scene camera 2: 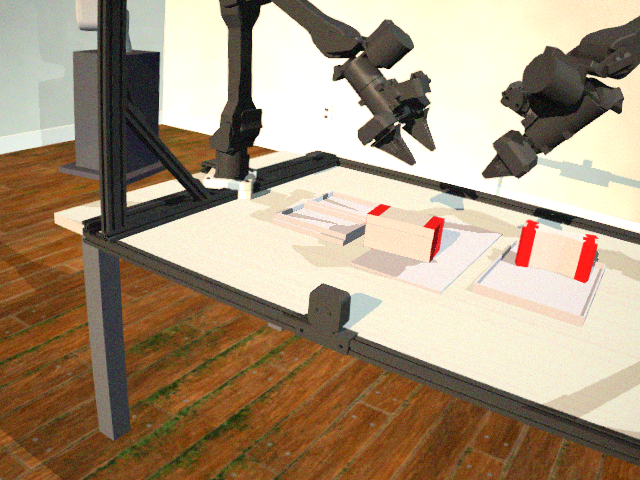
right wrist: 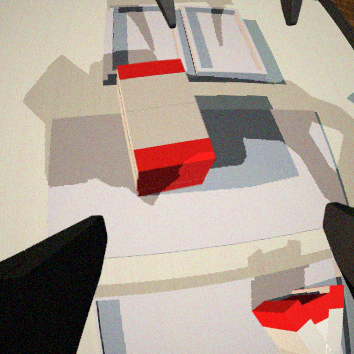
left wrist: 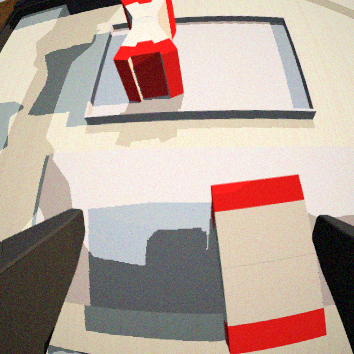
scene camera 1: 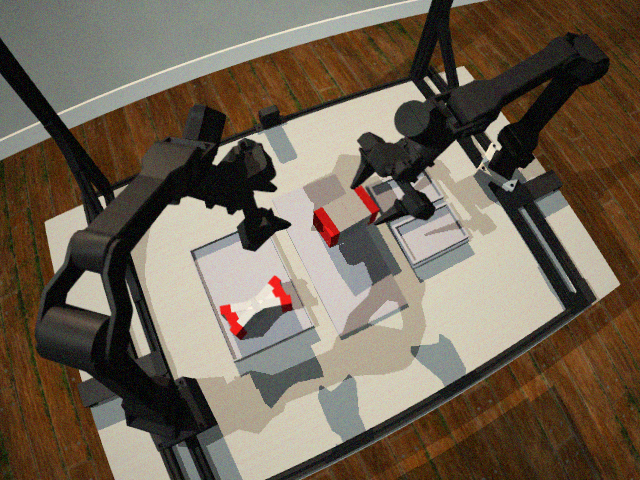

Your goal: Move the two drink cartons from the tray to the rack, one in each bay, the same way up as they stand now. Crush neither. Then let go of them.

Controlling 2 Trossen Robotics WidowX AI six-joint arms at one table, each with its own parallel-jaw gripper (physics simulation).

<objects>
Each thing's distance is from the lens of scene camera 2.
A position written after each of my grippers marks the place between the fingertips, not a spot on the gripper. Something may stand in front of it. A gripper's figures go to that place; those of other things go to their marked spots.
my left gripper (scene camera 2: 424, 157): 1.06 m
my right gripper (scene camera 2: 494, 167): 0.96 m
mat (scene camera 2: 461, 245): 1.12 m
</objects>
